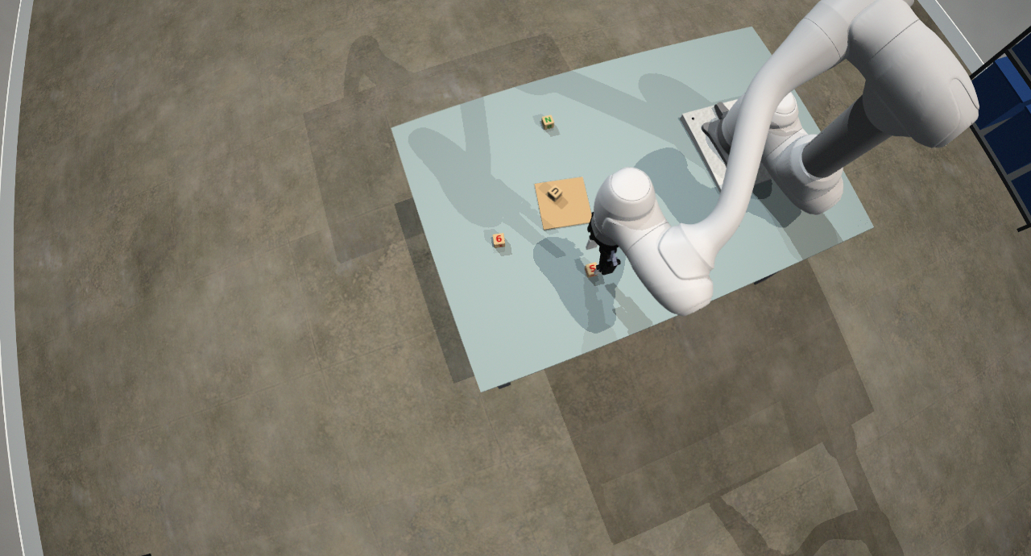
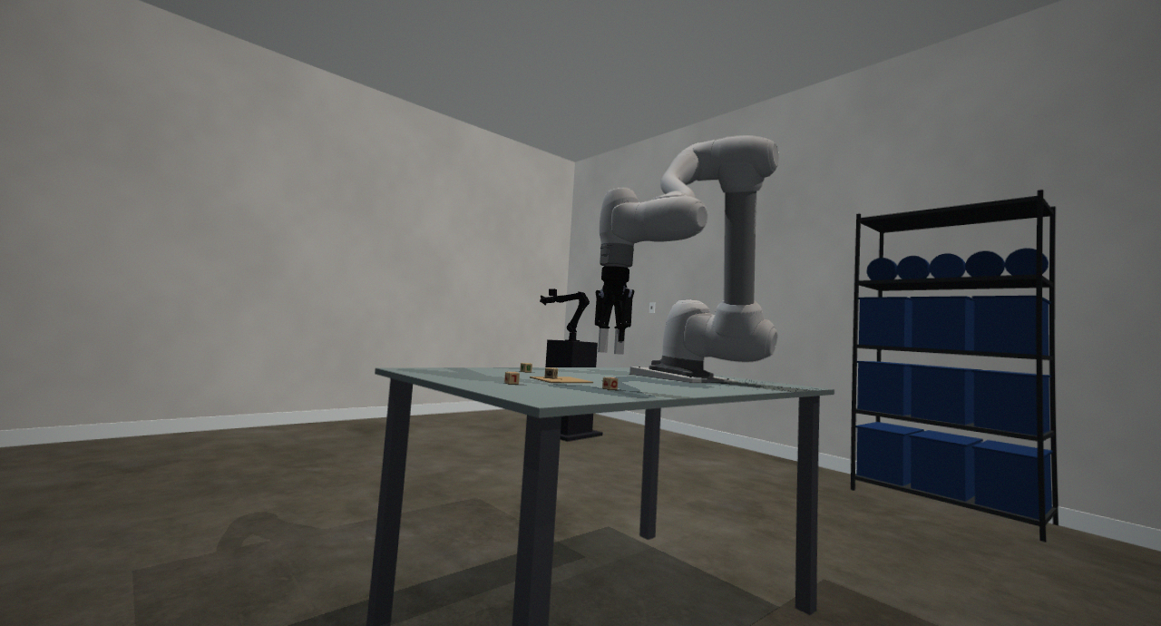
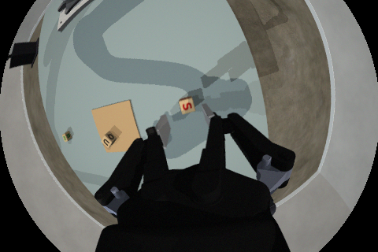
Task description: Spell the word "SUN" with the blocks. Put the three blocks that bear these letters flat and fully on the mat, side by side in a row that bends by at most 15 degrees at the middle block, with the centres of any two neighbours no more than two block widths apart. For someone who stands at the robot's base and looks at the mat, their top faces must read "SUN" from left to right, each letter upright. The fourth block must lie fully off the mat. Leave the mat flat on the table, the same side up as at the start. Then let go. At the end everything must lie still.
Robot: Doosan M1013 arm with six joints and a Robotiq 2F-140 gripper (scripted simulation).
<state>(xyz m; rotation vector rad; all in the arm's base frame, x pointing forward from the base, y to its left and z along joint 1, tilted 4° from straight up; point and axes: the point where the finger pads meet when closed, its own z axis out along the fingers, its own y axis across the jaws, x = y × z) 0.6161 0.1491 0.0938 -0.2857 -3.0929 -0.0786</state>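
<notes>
Right now the S block is 11 cm below my hand. Also, from my hand: N block (45 cm to the right, 11 cm below, 10 cm behind); mat (20 cm to the right, 12 cm below, 2 cm behind); 6 block (19 cm ahead, 18 cm to the right, 11 cm below).
</notes>
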